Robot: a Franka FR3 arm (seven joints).
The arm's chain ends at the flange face. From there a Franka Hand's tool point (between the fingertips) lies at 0.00 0.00 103.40 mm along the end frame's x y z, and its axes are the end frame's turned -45 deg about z.
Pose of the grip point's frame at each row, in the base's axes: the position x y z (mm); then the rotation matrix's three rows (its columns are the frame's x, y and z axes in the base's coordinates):
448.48 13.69 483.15; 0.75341 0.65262 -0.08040; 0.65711 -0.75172 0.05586; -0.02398 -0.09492 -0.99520
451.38 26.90 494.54; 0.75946 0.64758 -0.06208; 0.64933 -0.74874 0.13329; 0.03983 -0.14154 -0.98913
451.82 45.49 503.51; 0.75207 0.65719 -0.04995; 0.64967 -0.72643 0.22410; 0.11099 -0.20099 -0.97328
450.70 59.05 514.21; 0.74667 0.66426 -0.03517; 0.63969 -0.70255 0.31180; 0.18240 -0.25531 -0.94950
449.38 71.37 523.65; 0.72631 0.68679 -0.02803; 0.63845 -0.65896 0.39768; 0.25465 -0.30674 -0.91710
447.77 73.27 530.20; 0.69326 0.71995 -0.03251; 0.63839 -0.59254 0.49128; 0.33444 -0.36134 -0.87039
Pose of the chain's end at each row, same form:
456.79 7.91 586.05; 0.99421 -0.07127 -0.08040; -0.06690 -0.99619 0.05586; -0.08407 -0.05016 -0.99520
457.80 13.12 596.82; 0.99493 -0.07911 -0.06208; -0.07029 -0.98858 0.13329; -0.07192 -0.12825 -0.98913
456.98 22.32 604.15; 0.99650 -0.06709 -0.04995; -0.05428 -0.97305 0.22410; -0.06364 -0.22060 -0.97328
454.34 26.81 612.39; 0.99768 -0.05827 -0.03517; -0.04445 -0.94911 0.31180; -0.05156 -0.30951 -0.94950
452.28 30.25 618.48; 0.99921 -0.02794 -0.02803; -0.01450 -0.91741 0.39768; -0.03683 -0.39696 -0.91710
451.13 22.47 620.20; 0.99929 0.01887 -0.03251; 0.03242 -0.87040 0.49128; -0.01902 -0.49199 -0.87039

